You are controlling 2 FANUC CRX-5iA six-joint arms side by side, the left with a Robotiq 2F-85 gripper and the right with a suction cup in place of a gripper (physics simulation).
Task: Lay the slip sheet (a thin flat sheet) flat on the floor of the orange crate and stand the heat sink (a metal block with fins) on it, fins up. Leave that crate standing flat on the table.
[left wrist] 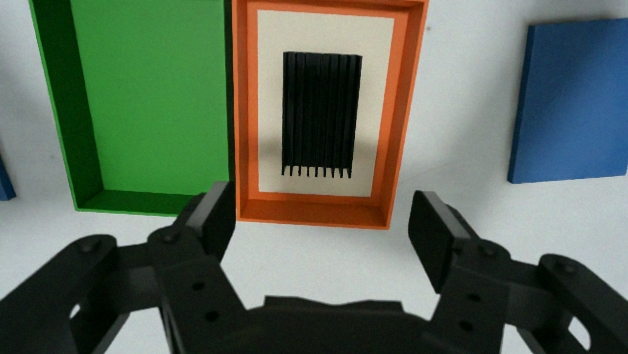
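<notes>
The orange crate (312,212) stands on the table in the upper middle of the left wrist view. The cream slip sheet (270,100) lies flat on its floor, with orange floor showing along its sides. The black heat sink (320,110) stands on the sheet with its fins up, toward the middle, apart from the crate walls. My left gripper (322,225) is open and empty, above and at the near side of the crate, its fingers wide apart. My right arm's suction cup does not show in this view.
A green crate (155,100) stands close along the left side of the orange crate. A flat blue block or panel (575,100) lies on the table at the right. Part of another blue thing (5,182) shows at the left edge.
</notes>
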